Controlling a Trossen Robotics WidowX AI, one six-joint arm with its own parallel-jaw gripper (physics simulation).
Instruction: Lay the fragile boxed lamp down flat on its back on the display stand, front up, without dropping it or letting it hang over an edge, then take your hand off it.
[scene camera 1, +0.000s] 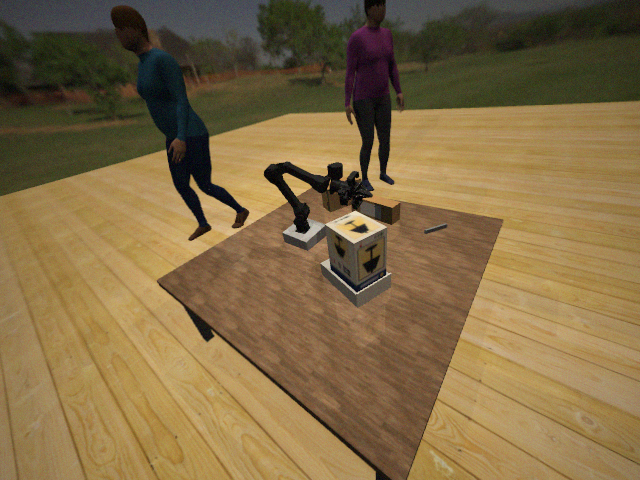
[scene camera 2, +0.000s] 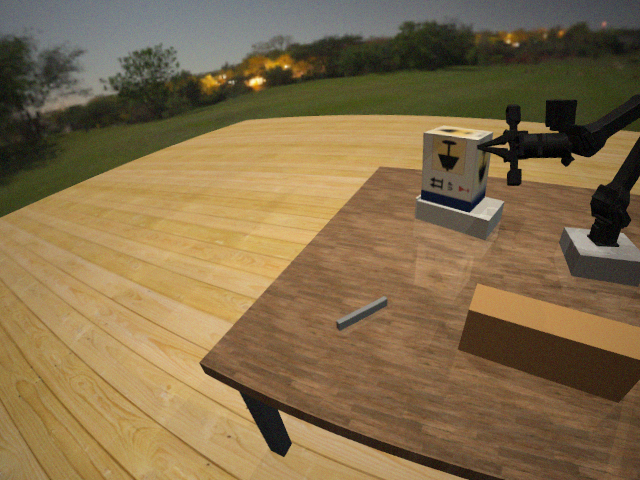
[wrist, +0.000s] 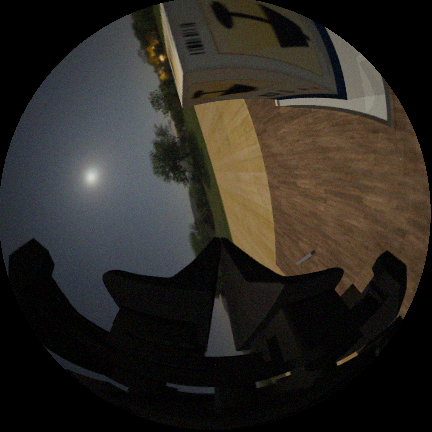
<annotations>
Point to my gripper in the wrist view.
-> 218, 242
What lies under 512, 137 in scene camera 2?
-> My gripper.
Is my gripper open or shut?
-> Shut.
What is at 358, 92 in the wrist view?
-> A display stand.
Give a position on a display stand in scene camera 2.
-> At 480, 222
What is my gripper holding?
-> Nothing.
</annotations>
